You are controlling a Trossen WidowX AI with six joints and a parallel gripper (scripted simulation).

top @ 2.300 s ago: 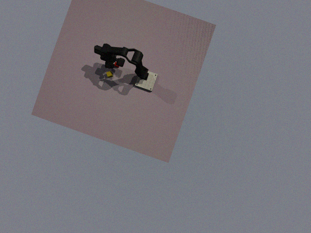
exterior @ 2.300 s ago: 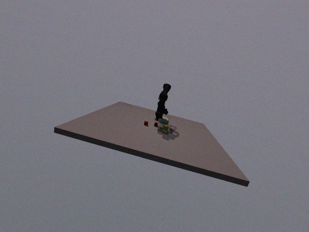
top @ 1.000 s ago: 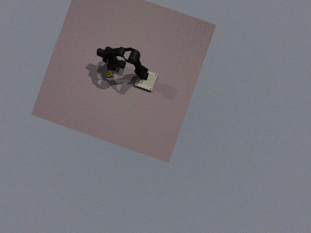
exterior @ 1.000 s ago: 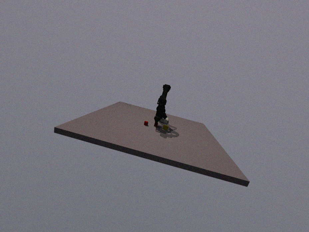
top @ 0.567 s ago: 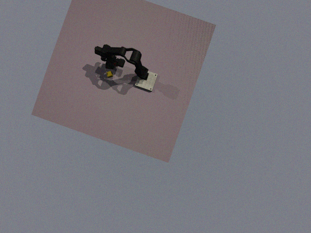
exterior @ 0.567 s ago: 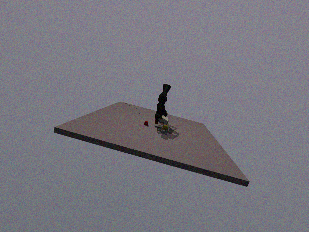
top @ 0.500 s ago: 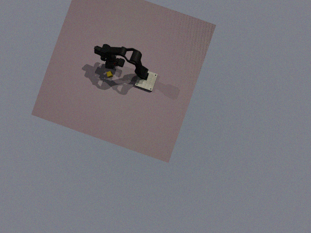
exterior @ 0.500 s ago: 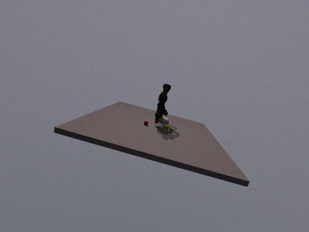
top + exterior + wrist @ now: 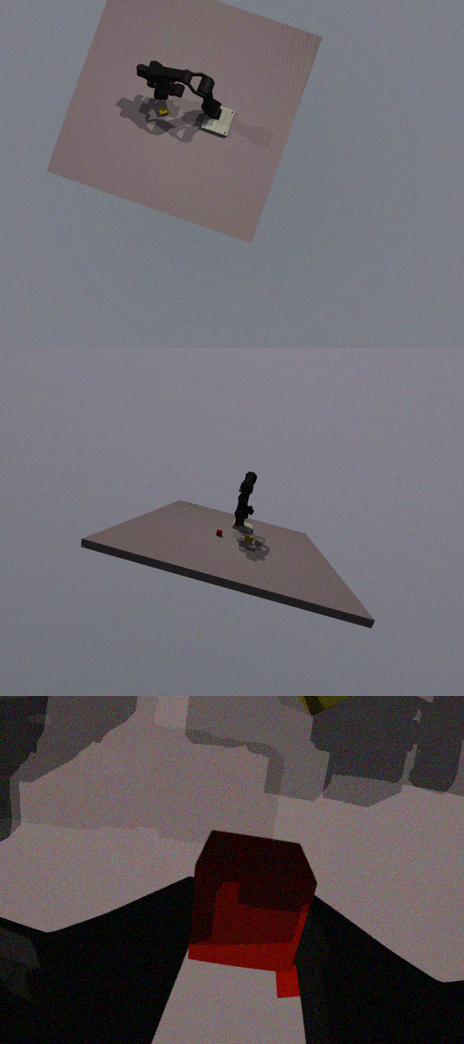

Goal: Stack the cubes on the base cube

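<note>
My gripper tip is 10 cm to the right of the yellow base cube, 8 cm above it and 3 cm short of it.
</note>
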